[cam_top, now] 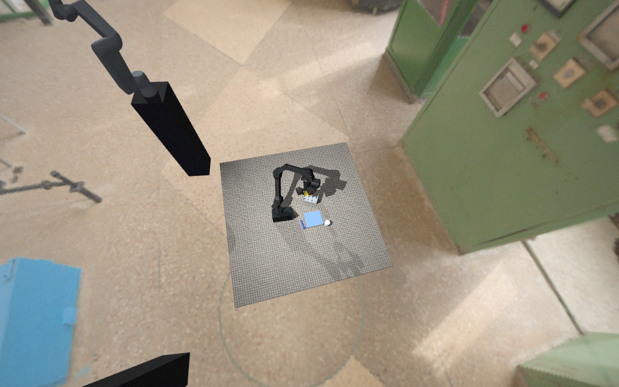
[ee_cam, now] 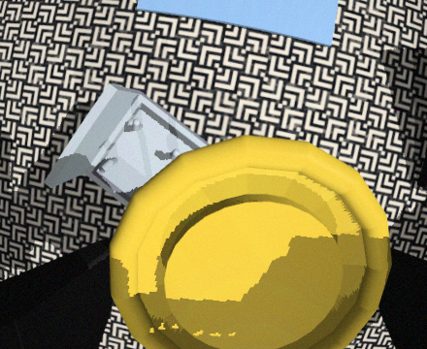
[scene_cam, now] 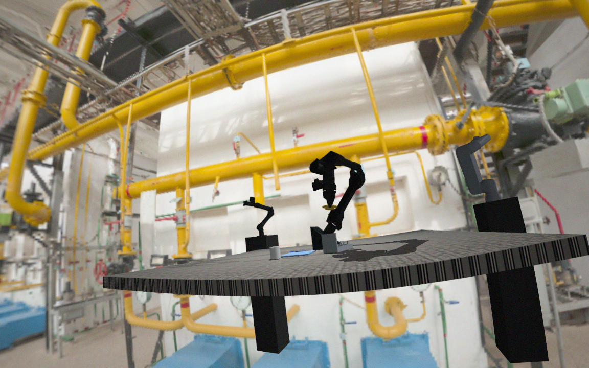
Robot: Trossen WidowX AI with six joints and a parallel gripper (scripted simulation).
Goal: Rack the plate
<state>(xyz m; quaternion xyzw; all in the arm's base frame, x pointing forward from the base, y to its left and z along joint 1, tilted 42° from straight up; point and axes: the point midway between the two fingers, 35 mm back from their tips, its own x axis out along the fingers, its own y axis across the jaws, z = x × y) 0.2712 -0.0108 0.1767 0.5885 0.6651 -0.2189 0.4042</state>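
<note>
Now: the grey dish rack 17 cm below my gripper tip, 4 cm ahead of it and 2 cm to the left of it. From my gripper tip the other things lie so: white cup (22 cm to the right, 17 cm below, 16 cm ahead); then blue utensil (22 cm to the right, 19 cm below, 5 cm behind); then yellow plate (1 cm above).
</note>
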